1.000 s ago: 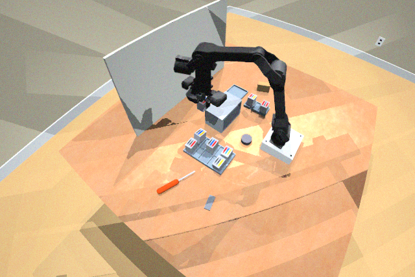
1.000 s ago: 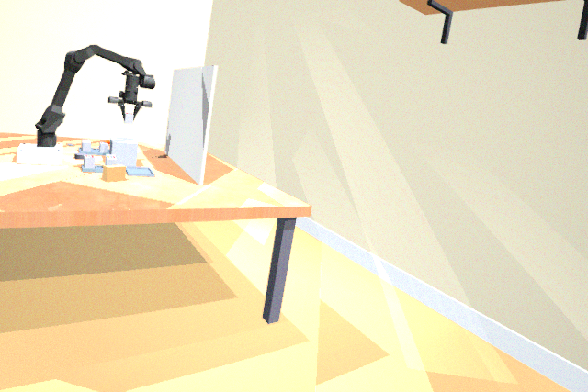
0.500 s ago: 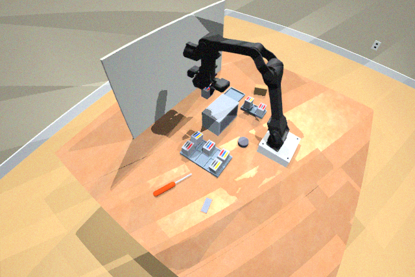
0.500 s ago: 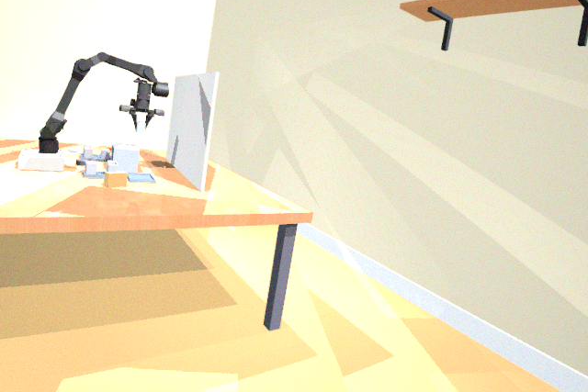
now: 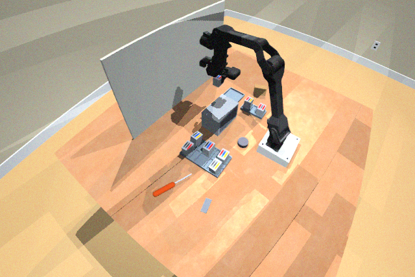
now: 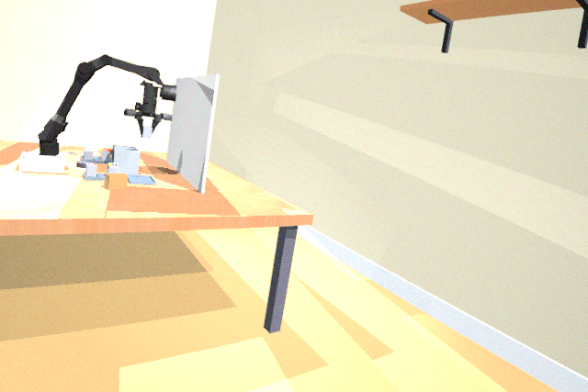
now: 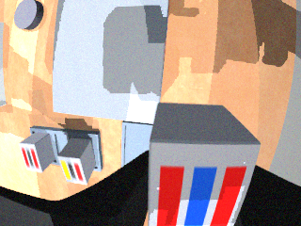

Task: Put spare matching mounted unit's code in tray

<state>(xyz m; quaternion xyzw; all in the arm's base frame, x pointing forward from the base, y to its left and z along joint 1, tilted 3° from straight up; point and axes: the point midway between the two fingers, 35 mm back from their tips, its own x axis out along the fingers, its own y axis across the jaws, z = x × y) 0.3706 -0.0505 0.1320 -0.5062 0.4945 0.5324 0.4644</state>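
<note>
Right now my gripper tip is 17 cm above the shallow blue-grey tray, 11 cm to the left of it and 2 cm past it. The rest, counted from my gripper tip: mounted unit 12 cm below, 8 cm to the left, 7 cm behind; grey spare 2 cm above; tall grey panel 19 cm ahead, 7 cm to the left, 5 cm above.
</note>
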